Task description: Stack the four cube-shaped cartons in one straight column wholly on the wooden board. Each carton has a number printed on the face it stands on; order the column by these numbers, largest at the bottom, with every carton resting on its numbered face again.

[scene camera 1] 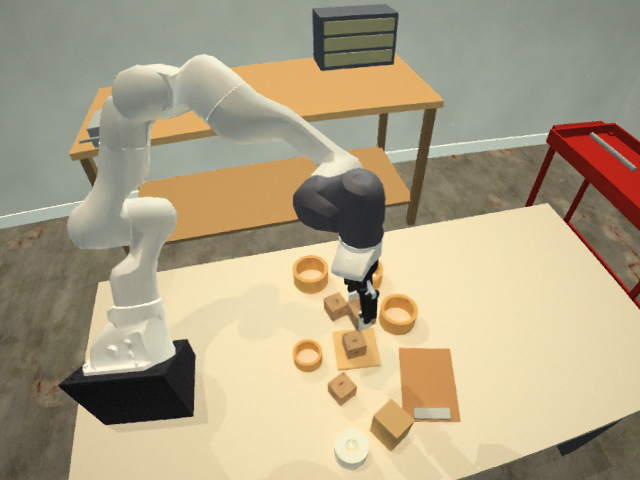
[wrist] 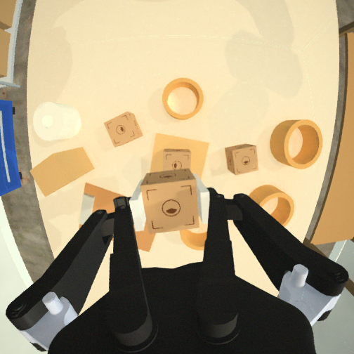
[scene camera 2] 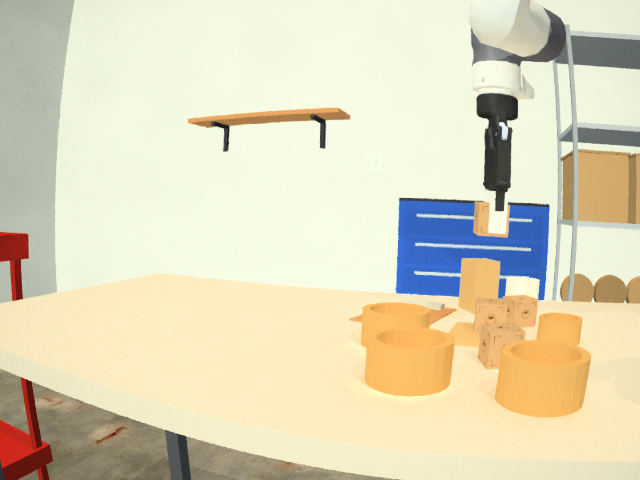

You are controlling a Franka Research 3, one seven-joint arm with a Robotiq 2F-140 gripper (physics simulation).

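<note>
My gripper (scene camera 1: 361,314) (scene camera 2: 497,219) (wrist: 169,187) is shut on a brown cube-shaped carton (scene camera 1: 354,309) (scene camera 2: 481,219) (wrist: 171,209), held upright high above the table. One carton (scene camera 1: 354,344) (scene camera 2: 490,313) (wrist: 176,158) stands on the light wooden board (scene camera 1: 372,357) (scene camera 2: 461,336) (wrist: 193,143). Another carton (scene camera 1: 336,305) (scene camera 2: 501,343) (wrist: 241,159) stands on the table beyond the board in scene camera 1. A further carton (scene camera 1: 342,388) (scene camera 2: 523,311) (wrist: 123,129) stands on the table on the board's near side there. The cartons' bottom faces and numbers are hidden.
Several orange rings surround the cartons, including a small one (scene camera 1: 307,364) (scene camera 2: 559,334) (wrist: 165,100) and a larger one (scene camera 1: 398,326). A plain box (scene camera 1: 391,423) (scene camera 2: 479,284) (wrist: 62,171), a white roll (scene camera 1: 342,449) (scene camera 2: 522,287) (wrist: 57,121) and an orange-brown sheet (scene camera 1: 428,377) with a grey bar lie nearby.
</note>
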